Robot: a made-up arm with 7 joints. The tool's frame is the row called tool. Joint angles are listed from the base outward.
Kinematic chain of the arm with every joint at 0, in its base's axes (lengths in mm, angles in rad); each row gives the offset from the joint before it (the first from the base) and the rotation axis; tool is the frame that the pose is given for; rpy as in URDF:
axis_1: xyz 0 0 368 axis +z
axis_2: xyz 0 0 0 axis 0 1 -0.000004
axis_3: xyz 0 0 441 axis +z
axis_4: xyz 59 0 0 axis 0 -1 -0.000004
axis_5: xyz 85 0 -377 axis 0 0.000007 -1
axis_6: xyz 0 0 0 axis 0 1 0.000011
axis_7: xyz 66 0 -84 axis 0 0.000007 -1
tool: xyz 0 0 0 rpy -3.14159 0 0
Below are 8 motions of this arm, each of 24 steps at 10 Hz.
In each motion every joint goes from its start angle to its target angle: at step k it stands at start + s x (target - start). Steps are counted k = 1, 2, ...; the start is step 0. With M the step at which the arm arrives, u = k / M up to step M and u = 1 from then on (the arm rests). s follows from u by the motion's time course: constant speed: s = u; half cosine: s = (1 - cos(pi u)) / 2; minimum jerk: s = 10 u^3 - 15 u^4 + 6 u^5.
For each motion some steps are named. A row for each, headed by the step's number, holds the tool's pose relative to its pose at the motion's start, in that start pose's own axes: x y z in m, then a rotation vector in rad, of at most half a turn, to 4 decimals.
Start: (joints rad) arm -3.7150 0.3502 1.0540 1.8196 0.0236 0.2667 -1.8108
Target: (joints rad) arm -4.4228 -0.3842 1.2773 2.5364 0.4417 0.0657 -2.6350
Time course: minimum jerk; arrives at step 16
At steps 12, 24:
12: 0.3761 0.2206 -0.3931 -0.9157 -0.5905 -1.0835
24: 0.4435 0.2042 -0.3945 -0.9831 -0.6389 -1.2234

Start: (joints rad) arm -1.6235 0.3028 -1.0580 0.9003 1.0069 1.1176 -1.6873
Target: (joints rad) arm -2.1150 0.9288 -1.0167 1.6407 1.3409 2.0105 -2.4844
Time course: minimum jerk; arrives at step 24
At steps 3, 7, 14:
3: 0.0022 0.0031 -0.0010 0.0029 0.0031 -0.0101
7: 0.0201 0.0299 -0.0081 0.0293 0.0298 -0.1003
14: 0.0641 0.1344 -0.0102 0.1738 0.1451 -0.4804

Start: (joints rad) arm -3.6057 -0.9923 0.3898 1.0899 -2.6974 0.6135 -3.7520
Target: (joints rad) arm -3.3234 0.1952 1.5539 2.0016 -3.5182 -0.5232 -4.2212
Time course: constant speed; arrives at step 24
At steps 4, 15, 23, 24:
4: -0.0060 -0.1033 0.0192 0.3795 -0.0735 -0.0557
15: 0.0464 -0.2628 0.0080 1.2149 0.0554 -0.0701
23: 0.0632 -0.2572 0.0523 1.5127 0.2898 0.0449
24: 0.0577 -0.2532 0.0627 1.5329 0.3138 0.0654

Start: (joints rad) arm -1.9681 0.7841 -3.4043 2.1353 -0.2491 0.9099 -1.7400
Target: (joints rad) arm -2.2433 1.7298 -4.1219 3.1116 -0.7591 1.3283 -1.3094
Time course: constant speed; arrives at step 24
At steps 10, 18, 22, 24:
10: -0.1935 -0.1020 -0.5160 -0.4300 -0.6850 0.4333
18: -0.1378 -0.3832 -0.8753 -0.8121 -1.1538 0.9034
22: -0.0500 -0.5607 -0.9875 -1.0183 -1.3455 1.1786
24: 0.0043 -0.6518 -1.0221 -1.1249 -1.4280 1.3258

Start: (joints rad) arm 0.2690 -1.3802 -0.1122 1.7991 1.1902 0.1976 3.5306
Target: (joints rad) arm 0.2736 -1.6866 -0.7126 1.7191 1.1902 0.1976 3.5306
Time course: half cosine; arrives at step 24
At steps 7, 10, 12, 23, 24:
7: -0.0545 0.0270 -0.0516 -0.0417 -0.1176 -0.0139
10: -0.1016 0.0482 -0.1045 -0.0793 -0.2234 -0.0189
12: -0.1350 0.0615 -0.1475 -0.1072 -0.3020 -0.0181
23: -0.2475 0.0878 -0.3382 -0.2132 -0.6024 0.0212
24: -0.2484 0.0878 -0.3400 -0.2141 -0.6049 0.0218

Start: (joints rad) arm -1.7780 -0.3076 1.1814 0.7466 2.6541 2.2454 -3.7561
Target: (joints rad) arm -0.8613 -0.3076 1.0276 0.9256 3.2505 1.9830 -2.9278
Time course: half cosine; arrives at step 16
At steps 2, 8, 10, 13, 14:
2: 0.0039 -0.0048 0.0098 -0.0177 0.0057 0.0373
8: 0.0737 -0.0492 0.1229 -0.2411 0.0829 0.5355
10: 0.1128 -0.0592 0.1647 -0.3360 0.1205 0.7667
13: 0.1642 -0.0640 0.2085 -0.4478 0.1689 1.0557
14: 0.1754 -0.0640 0.2168 -0.4708 0.1794 1.1174

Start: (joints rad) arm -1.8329 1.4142 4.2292 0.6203 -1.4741 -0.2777 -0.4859
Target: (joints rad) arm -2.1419 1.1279 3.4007 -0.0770 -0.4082 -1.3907 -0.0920
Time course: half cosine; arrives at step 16
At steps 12, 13, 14, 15, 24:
12: -0.1205 -0.2698 -0.0610 -0.5196 -0.2592 1.8997
13: -0.1174 -0.2867 -0.0751 -0.6060 -0.3554 1.9791
14: -0.1137 -0.2980 -0.0862 -0.6727 -0.4334 2.0280
15: -0.1108 -0.3044 -0.0931 -0.7146 -0.4840 2.0537
24: -0.1097 -0.3065 -0.0955 -0.7289 -0.5016 2.0615

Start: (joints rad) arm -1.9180 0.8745 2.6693 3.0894 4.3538 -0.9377 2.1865
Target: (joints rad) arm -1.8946 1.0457 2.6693 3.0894 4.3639 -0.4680 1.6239
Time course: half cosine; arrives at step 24
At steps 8, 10, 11, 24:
8: 0.0342 0.0105 -0.0155 -0.1185 0.0977 -0.1554
10: 0.0508 0.0155 -0.0241 -0.1804 0.1395 -0.2290
11: 0.0597 0.0181 -0.0289 -0.2146 0.1603 -0.2676
24: 0.1372 0.0397 -0.0811 -0.5498 0.2961 -0.5896

